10 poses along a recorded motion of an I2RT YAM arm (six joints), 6.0 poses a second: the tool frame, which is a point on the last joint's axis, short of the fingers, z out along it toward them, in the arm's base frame.
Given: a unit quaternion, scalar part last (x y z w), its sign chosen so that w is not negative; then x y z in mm.
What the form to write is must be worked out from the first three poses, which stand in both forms.
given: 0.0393 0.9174 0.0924 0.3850 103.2 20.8 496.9
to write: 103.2 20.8 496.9 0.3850 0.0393 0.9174 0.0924
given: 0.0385 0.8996 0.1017 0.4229 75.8 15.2 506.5
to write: 75.8 15.2 506.5 0.4229 0.0385 0.8996 0.1017
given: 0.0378 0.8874 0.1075 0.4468 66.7 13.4 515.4
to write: 66.7 13.4 515.4 0.4468 0.0378 0.8874 0.1075
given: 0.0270 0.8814 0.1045 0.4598 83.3 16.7 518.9
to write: 83.3 16.7 518.9 0.4598 0.0270 0.8814 0.1045
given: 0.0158 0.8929 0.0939 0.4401 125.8 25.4 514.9
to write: 125.8 25.4 514.9 0.4401 0.0158 0.8929 0.0939
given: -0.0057 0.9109 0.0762 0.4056 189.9 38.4 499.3
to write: 189.9 38.4 499.3 0.4056 -0.0057 0.9109 0.0762
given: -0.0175 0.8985 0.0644 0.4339 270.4 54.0 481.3
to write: 270.4 54.0 481.3 0.4339 -0.0175 0.8985 0.0644
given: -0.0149 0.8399 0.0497 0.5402 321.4 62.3 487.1
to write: 321.4 62.3 487.1 0.5402 -0.0149 0.8399 0.0497
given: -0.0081 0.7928 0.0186 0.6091 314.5 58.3 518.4
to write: 314.5 58.3 518.4 0.6091 -0.0081 0.7928 0.0186
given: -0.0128 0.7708 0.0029 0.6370 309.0 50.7 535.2
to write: 309.0 50.7 535.2 0.6370 -0.0128 0.7708 0.0029
